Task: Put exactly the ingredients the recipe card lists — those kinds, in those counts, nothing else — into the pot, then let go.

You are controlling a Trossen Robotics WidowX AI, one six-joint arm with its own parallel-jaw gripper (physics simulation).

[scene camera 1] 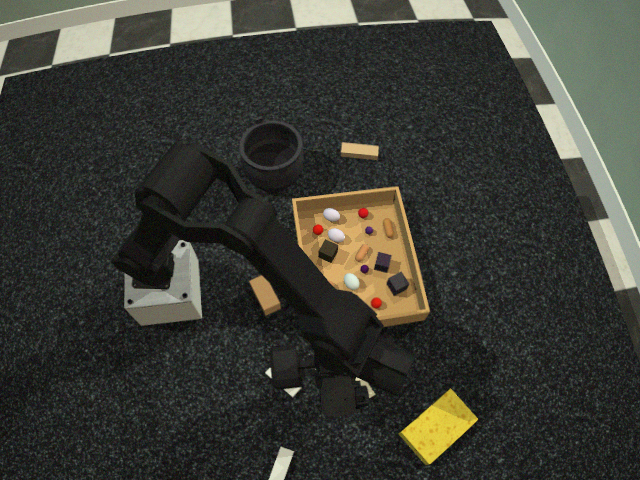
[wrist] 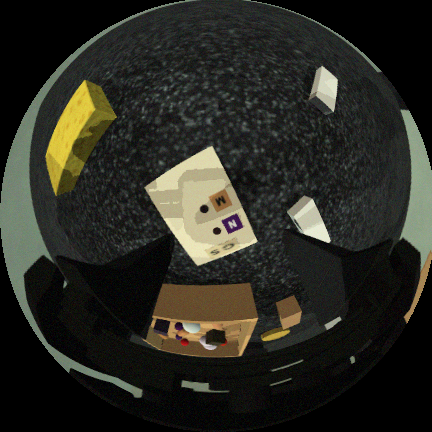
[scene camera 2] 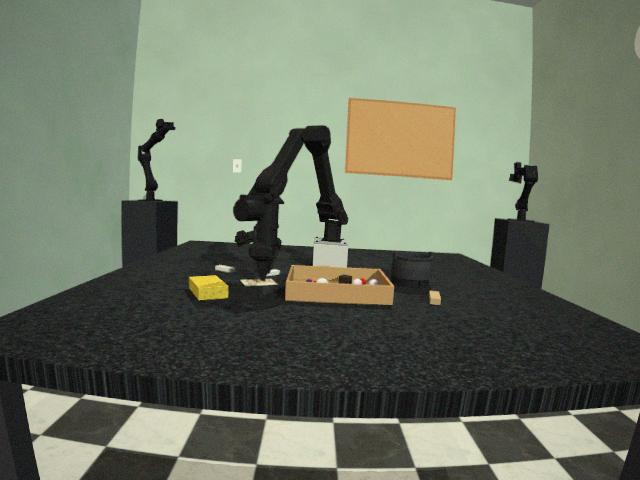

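The recipe card [scene camera 2: 248, 282] [wrist: 205, 165] lies flat, with a brown M square and a purple N square, one dark dot beside each. My gripper [scene camera 2: 264, 277] [wrist: 229, 236] is open and empty, low over the card; its fingertips are hidden in scene camera 1. The wooden box [scene camera 1: 412, 248] [scene camera 2: 338, 294] [wrist: 205, 300] holds red balls [scene camera 1: 363, 212], small purple balls [scene camera 1: 369, 230], orange-brown capsules [scene camera 1: 388, 227], white egg shapes [scene camera 1: 331, 214], a pale green one [scene camera 1: 351, 281] and dark cubes [scene camera 1: 398, 283]. My arm hides its lower left part. The dark pot [scene camera 1: 271, 178] [scene camera 2: 412, 268] stands upright; its inside is dark.
A yellow sponge [scene camera 1: 439, 426] [scene camera 2: 208, 288] [wrist: 75, 130], white blocks [wrist: 325, 89] [wrist: 310, 220] and a brown block [scene camera 1: 265, 295] [wrist: 289, 312] lie around the card and box. A tan block [scene camera 1: 359, 150] [scene camera 2: 434, 298] lies near the pot. A yellow disc [wrist: 275, 334] shows beyond the brown block.
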